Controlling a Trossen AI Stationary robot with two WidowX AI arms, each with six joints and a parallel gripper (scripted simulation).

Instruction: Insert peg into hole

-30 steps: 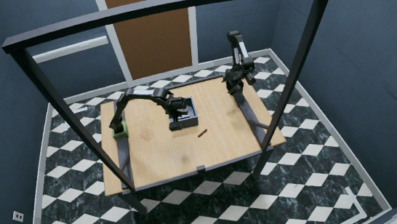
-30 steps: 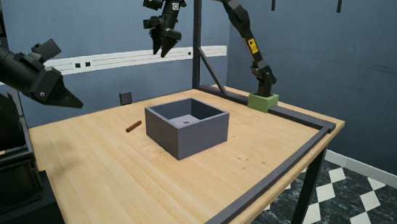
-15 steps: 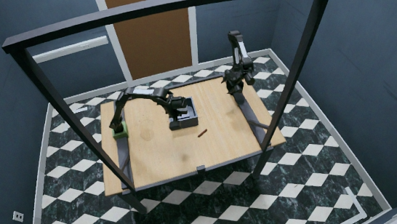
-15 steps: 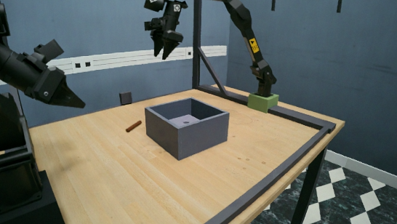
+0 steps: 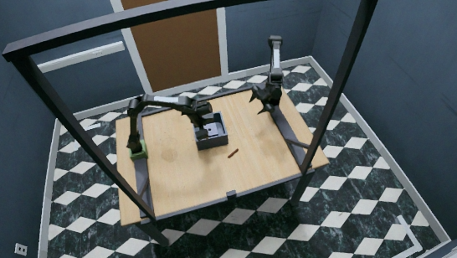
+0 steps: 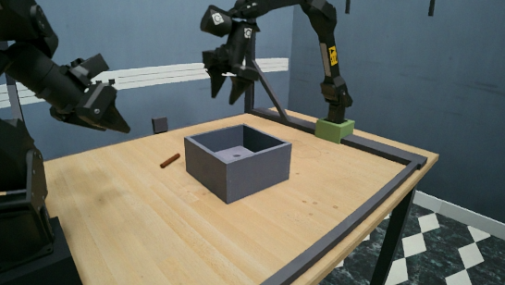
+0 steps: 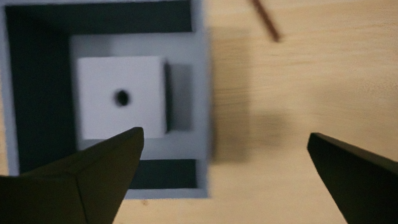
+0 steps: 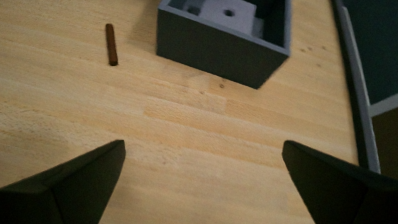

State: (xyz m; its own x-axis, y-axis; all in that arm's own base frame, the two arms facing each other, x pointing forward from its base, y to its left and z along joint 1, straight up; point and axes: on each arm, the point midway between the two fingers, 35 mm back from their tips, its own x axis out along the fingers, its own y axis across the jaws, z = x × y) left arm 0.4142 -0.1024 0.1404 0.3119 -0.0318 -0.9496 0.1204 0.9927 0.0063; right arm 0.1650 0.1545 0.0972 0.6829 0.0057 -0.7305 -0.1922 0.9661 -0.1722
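My right gripper is now 120 mm past the dark brown peg, 220 mm to the right of it and 190 mm above it. Also, from my right hand: pale plate: 60 mm ahead, 290 mm to the left, 160 mm below; box: 60 mm ahead, 290 mm to the left, 170 mm below.
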